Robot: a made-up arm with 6 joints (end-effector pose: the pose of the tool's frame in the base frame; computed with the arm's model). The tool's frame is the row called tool. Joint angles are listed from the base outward.
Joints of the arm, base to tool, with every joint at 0 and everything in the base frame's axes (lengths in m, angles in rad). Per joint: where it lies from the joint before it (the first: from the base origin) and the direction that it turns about. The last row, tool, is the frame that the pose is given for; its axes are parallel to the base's.
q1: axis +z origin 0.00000 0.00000 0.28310
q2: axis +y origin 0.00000 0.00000 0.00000
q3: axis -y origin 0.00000 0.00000 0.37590
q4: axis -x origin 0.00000 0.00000 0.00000
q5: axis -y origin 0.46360 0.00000 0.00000
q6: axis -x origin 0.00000 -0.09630 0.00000
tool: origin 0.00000 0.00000 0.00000
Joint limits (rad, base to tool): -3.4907..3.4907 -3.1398..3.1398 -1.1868..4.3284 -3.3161..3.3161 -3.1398..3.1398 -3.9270..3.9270
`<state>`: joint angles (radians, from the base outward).
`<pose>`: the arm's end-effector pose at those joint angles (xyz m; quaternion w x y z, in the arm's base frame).
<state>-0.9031 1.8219 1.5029 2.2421 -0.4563 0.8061</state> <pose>0.5597 -0.6131 0.1159 0.0194 -0.8091 0.5873 -0.0009</pose>
Working (the frame after each row of the table, in the pose's form):
after q1: 0.0000 0.0000 0.2831 0.8998 0.0000 0.0000 -0.4364
after q2: 0.0000 0.0000 0.2831 0.5516 0.3448 0.7109 -0.2675
after q3: 0.2254 -0.2859 0.1897 0.8884 0.0693 0.1429 -0.4308
after q4: 0.2254 -0.2859 0.1897 0.4486 -0.7699 0.4501 -0.0586
after q5: 0.4980 -0.6316 0.0443 0.3352 -0.7367 0.5399 -0.2312
after q6: 0.5597 -0.6131 0.1159 0.0194 -0.8091 0.5873 -0.0009

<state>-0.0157 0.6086 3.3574 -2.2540 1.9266 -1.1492</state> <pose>-0.1838 0.0637 0.8380 0.6963 -0.5325 0.0676 -0.4765</pose>
Working (the frame after each row of the table, in the pose's form):
after q1: 0.0000 0.0000 0.2831 1.0000 0.0000 0.0000 -0.0078
after q2: 0.0000 0.0000 0.2831 0.9540 0.0024 0.2996 -0.0075
after q3: 0.2149 -0.0034 0.5915 0.1951 -0.0077 -0.9807 -0.0015
after q4: 0.2149 -0.0034 0.5915 0.0907 0.1729 -0.4225 0.8851
after q5: -0.2134 0.0034 0.7690 0.2951 -0.8254 0.3157 -0.3632
after q6: -0.1838 0.0637 0.8380 0.6963 -0.5325 0.0676 -0.4765

